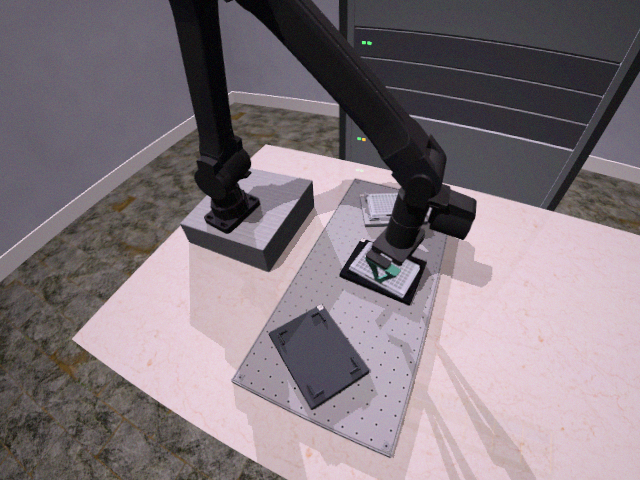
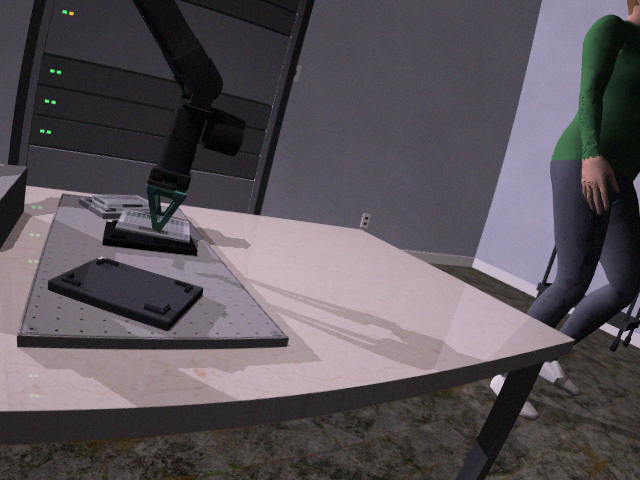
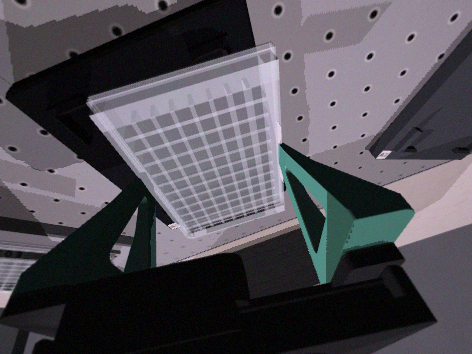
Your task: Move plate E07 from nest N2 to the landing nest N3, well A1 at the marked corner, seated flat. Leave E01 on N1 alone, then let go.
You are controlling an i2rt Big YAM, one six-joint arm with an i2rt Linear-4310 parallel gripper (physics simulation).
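My gripper [image 1: 383, 270] [image 2: 159, 226] [image 3: 213, 165] has green fingers and is shut on plate E07 [image 1: 406, 278] [image 2: 178, 227] [image 3: 198, 145], a clear well plate gripped across its width. The plate hangs just over the black nest N2 [image 1: 352, 276] [image 2: 129, 240] [image 3: 76, 76]. The dark grey landing nest N3 [image 1: 317, 356] [image 2: 124, 291] [image 3: 430, 118] lies bare nearer the front of the perforated board [image 1: 371, 403] [image 2: 154, 330]. A small white label [image 1: 320, 308] [image 3: 383, 154] marks one N3 corner. Plate E01 [image 1: 379, 205] [image 2: 110, 202] sits on nest N1 behind the arm.
The arm stands on a grey block [image 1: 269, 227] at the table's left. A dark server rack [image 1: 490, 77] rises behind the table. A person in a green top [image 2: 599, 103] stands to the right of the table [image 2: 361, 289].
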